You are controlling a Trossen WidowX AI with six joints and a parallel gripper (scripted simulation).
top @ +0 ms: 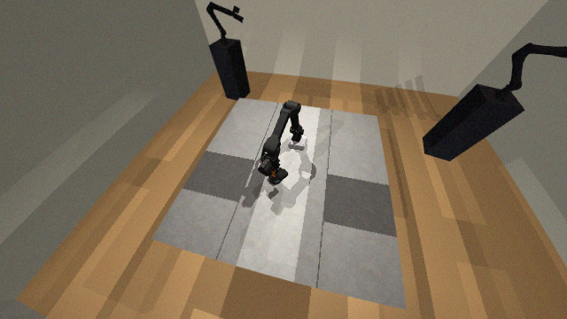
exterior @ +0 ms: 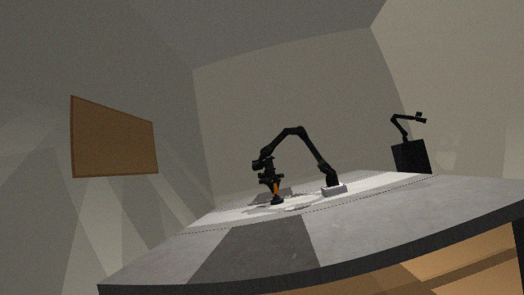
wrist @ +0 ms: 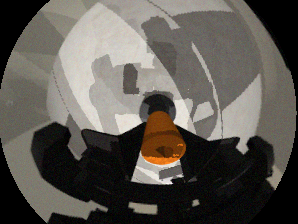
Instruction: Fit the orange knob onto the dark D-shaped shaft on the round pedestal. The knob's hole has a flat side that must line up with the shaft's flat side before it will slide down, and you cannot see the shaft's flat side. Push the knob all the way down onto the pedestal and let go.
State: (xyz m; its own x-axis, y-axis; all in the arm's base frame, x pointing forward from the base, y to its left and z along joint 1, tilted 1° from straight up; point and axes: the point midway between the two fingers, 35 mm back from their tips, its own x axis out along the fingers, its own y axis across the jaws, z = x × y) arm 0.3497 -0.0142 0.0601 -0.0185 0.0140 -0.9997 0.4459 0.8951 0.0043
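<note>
Now: the dark round pedestal 40 mm below my gripper tip. Also, from my gripper tip: orange knob: 20 mm above.
</note>
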